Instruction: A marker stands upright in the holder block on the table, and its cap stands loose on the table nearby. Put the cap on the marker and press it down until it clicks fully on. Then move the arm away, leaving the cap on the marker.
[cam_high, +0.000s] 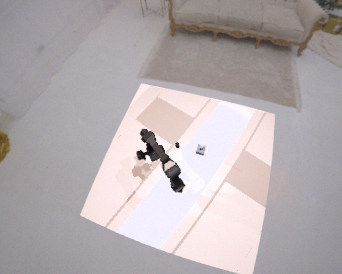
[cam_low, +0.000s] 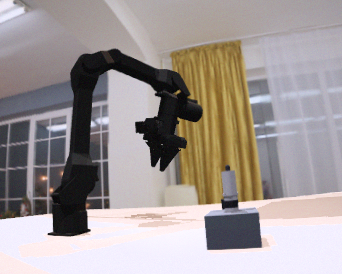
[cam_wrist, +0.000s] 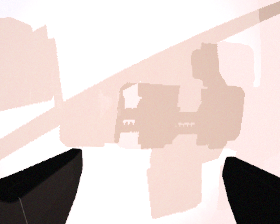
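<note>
The dark cap lies 200 mm ahead of my gripper tip, 130 mm to the right of it and 110 mm below it. Also, from my gripper tip: grey holder block (210 mm ahead, 320 mm to the right, 120 mm below).
</note>
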